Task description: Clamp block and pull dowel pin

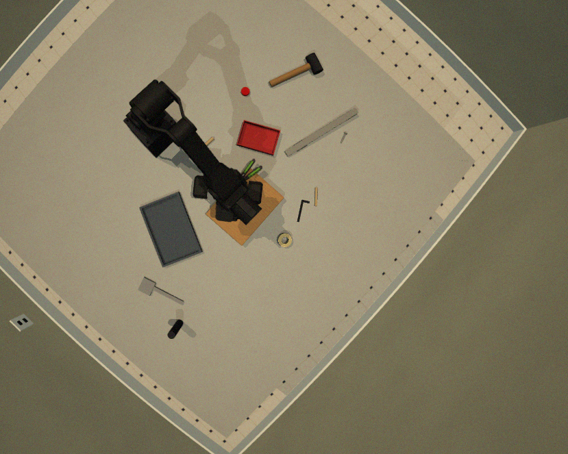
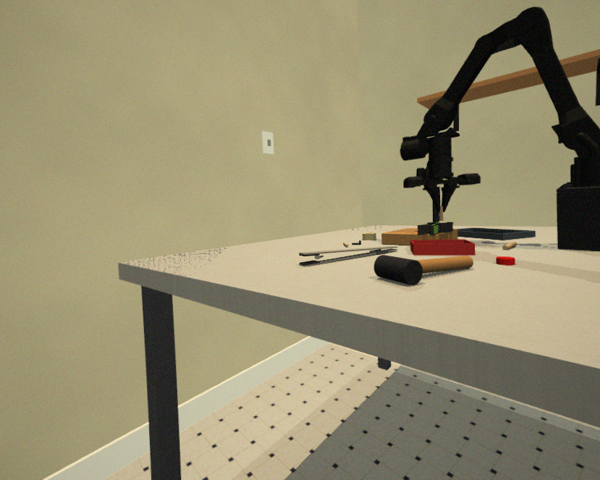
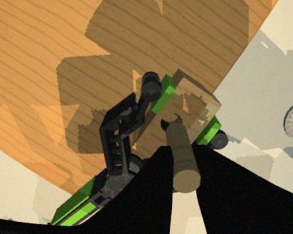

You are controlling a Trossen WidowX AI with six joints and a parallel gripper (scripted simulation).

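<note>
Now: hand 8 cm above the small wooden block. The rest, counted from my hand: wooden board: 11 cm below, 6 cm ahead, 1 cm to the right; then bench stop: 8 cm below, 1 cm to the right, 1 cm behind; then dowel pin: 4 cm below.
</note>
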